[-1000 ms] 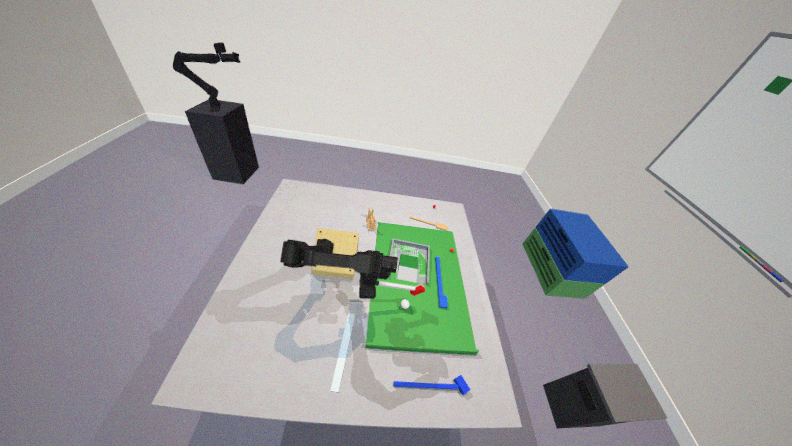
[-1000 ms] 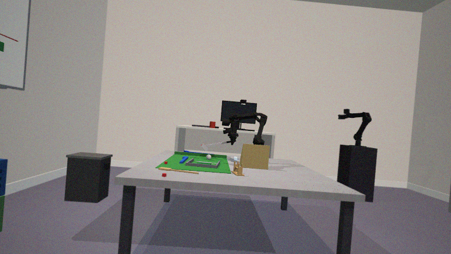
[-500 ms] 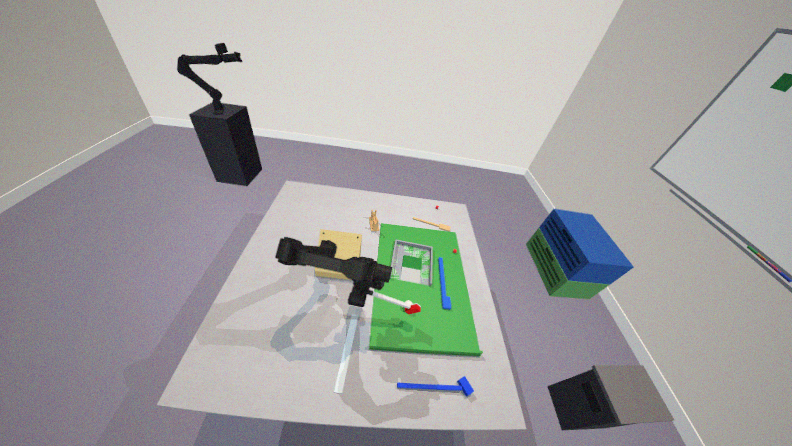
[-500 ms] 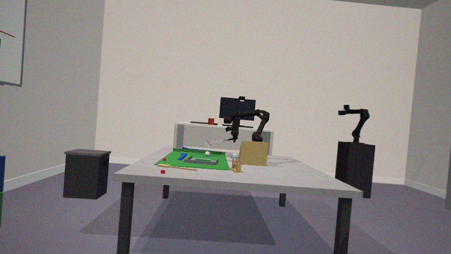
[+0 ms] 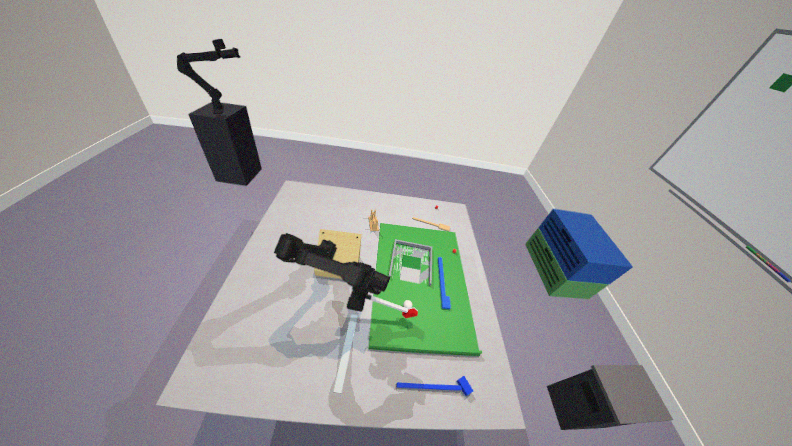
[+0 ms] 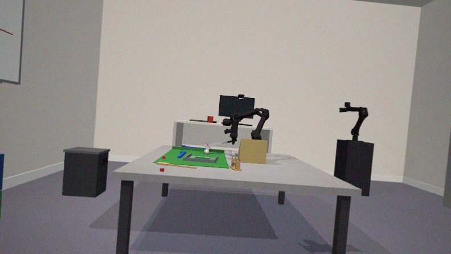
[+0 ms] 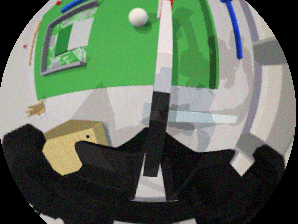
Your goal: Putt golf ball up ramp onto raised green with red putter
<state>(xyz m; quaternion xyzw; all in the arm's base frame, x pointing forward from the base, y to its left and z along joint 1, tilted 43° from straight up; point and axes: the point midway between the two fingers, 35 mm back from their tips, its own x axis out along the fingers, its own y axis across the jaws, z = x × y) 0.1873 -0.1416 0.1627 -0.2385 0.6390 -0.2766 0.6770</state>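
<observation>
Now: gripper tip 120 mm short of the red putter, 10 mm to the left of it and 10 mm above it. From my gripper tip the other things lie so: golf ball (220 mm ahead, 40 mm to the left, 80 mm below); green mat (290 mm ahead, 210 mm to the left, 100 mm below); pale strip (20 mm behind, 180 mm to the right, 100 mm below).
</observation>
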